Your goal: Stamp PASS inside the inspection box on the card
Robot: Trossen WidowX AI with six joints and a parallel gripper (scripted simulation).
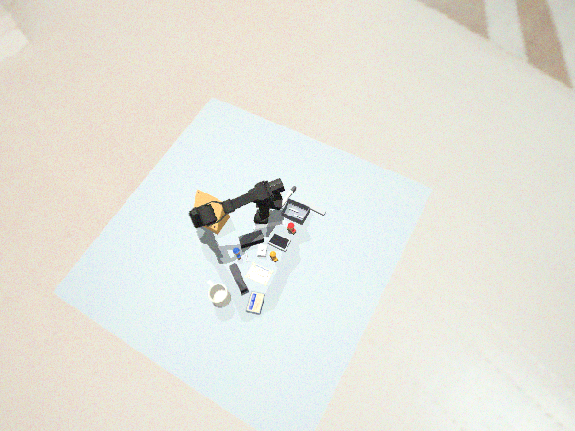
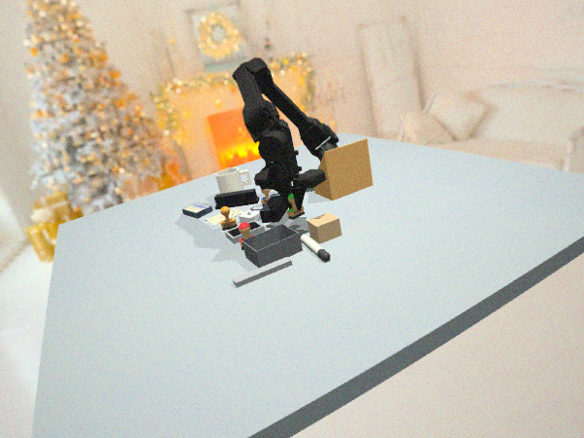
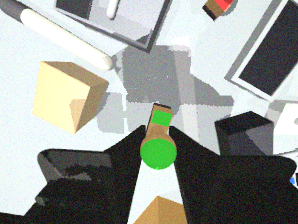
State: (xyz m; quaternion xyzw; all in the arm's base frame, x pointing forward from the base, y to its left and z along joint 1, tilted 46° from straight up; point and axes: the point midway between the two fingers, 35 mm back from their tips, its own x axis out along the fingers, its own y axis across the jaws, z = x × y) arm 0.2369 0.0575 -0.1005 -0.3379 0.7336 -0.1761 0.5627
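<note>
My gripper tip is now right at the green-knobbed stamp. Round my gripper tip: black box (130 mm to the right, 30 mm below, 20 mm behind); pale strip (50 mm below, 30 mm to the right, 30 mm ahead); cardboard box (100 mm to the left, 30 mm below, 10 mm behind).
</note>
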